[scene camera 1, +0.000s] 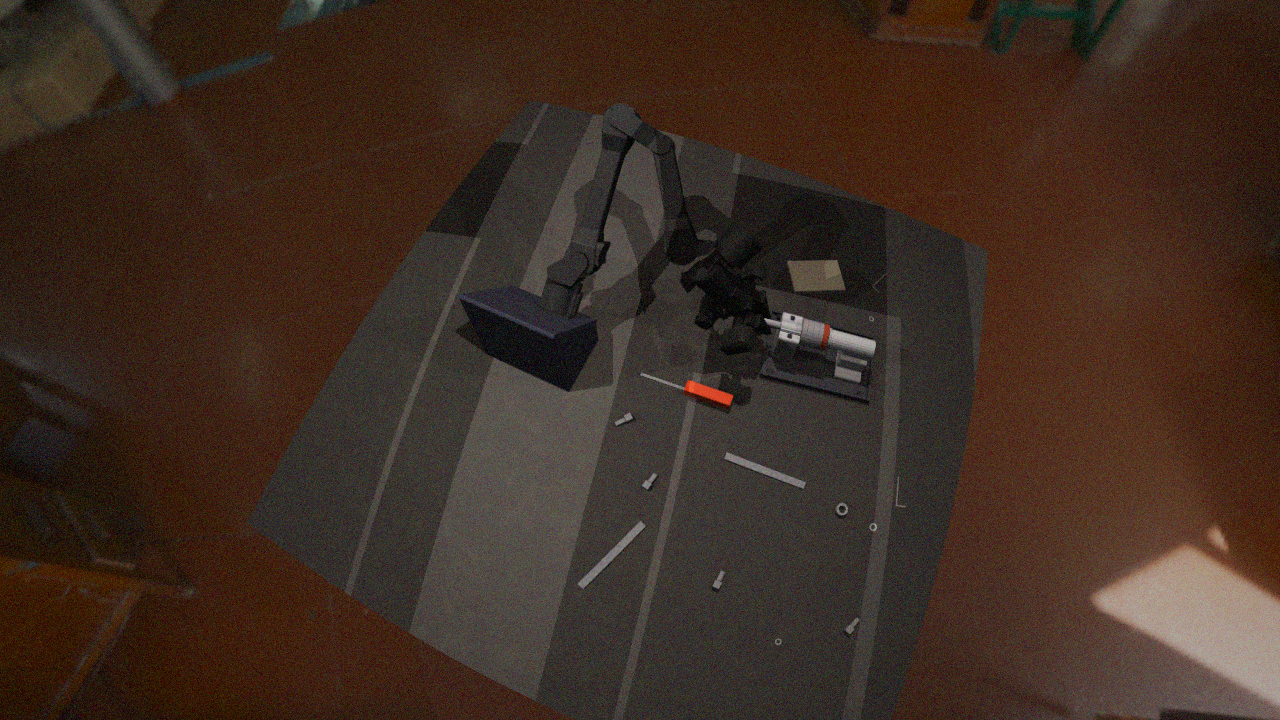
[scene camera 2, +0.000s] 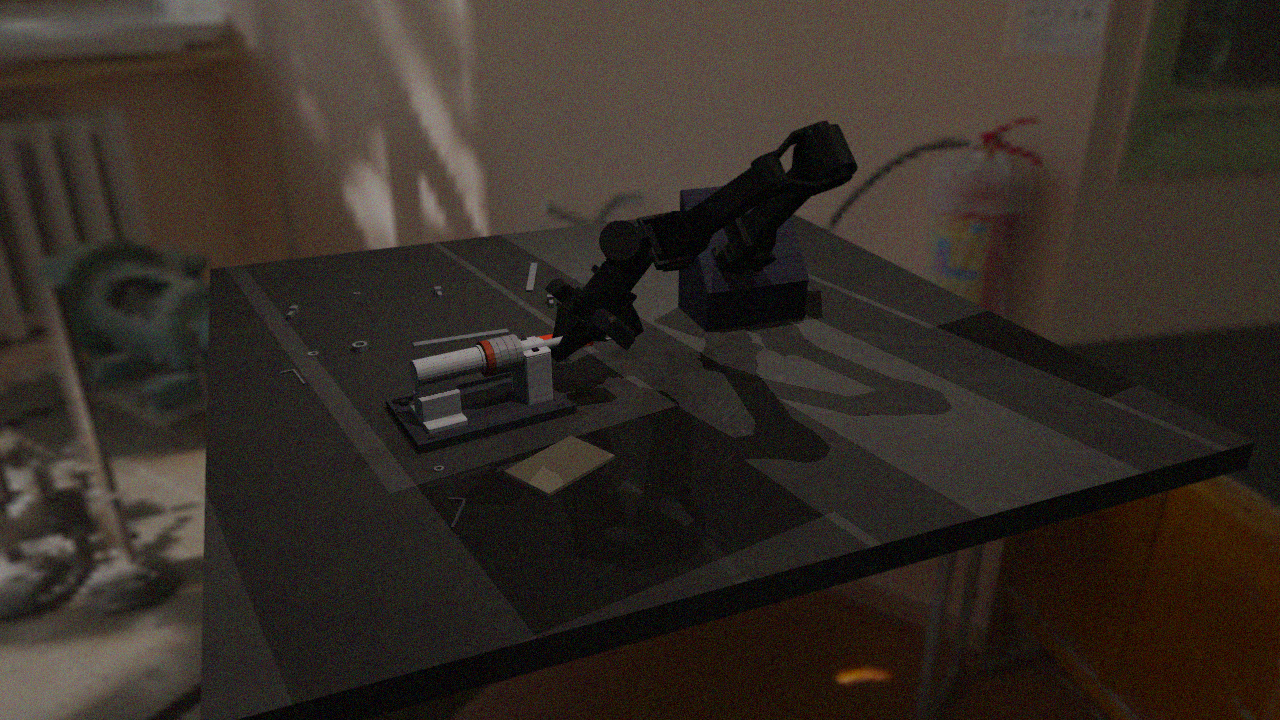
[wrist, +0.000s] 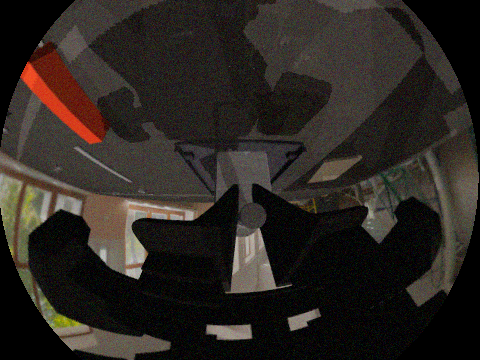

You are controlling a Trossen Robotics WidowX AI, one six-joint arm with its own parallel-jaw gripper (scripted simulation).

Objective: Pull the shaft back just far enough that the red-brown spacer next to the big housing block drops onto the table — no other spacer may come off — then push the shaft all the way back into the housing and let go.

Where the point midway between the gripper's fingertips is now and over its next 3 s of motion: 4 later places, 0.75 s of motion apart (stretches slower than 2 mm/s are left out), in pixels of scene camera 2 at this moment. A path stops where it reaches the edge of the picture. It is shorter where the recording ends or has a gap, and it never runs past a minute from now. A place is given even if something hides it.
My gripper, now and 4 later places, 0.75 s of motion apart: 553, 358; 558, 357; 560, 356; 561, 356; 562, 355
